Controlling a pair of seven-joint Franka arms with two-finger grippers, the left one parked.
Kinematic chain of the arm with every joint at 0, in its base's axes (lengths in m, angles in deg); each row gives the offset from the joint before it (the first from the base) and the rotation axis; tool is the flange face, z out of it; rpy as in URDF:
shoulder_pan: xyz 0 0 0.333 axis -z
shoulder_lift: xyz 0 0 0 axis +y
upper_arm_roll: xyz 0 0 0.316 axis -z
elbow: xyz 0.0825 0 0 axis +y
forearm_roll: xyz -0.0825 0 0.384 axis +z
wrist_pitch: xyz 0 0 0 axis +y
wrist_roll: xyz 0.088 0 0 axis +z
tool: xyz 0 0 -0.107 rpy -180 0 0
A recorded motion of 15 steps. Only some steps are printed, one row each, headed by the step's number.
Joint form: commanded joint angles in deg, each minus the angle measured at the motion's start. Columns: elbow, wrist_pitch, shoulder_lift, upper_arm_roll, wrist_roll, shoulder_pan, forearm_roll.
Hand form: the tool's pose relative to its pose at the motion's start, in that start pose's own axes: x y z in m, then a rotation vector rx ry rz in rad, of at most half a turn. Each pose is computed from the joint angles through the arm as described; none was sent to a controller.
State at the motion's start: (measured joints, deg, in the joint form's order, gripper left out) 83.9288 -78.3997 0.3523 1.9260 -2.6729 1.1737 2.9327
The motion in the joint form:
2: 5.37 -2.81 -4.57 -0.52 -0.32 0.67 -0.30
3: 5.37 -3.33 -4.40 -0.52 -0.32 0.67 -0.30
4: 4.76 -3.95 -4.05 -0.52 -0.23 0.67 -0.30
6: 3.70 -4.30 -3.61 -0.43 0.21 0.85 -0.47
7: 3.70 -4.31 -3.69 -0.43 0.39 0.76 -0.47
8: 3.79 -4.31 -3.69 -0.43 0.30 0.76 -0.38
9: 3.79 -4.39 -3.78 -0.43 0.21 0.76 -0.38
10: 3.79 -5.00 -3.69 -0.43 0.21 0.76 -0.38
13: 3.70 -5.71 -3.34 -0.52 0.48 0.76 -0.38
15: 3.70 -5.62 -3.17 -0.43 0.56 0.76 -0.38
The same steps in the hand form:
2: -0.0198 0.0034 -0.0013 -0.0011 0.0353 0.0095
3: -0.0178 0.0034 -0.0007 -0.0008 0.0414 0.0097
4: -0.0149 0.0031 -0.0036 -0.0003 0.0568 0.0079
6: -0.0123 0.0056 -0.0090 -0.0026 0.0740 0.0049
7: -0.0129 0.0048 -0.0097 -0.0027 0.0755 0.0001
8: -0.0128 0.0046 -0.0089 -0.0012 0.0739 0.0015
9: -0.0132 0.0046 -0.0098 -0.0010 0.0768 0.0030
10: -0.0116 0.0046 -0.0101 -0.0006 0.0859 0.0031
13: -0.0081 0.0037 -0.0090 -0.0008 0.0937 -0.0030
15: -0.0071 0.0045 -0.0074 -0.0009 0.0892 -0.0027

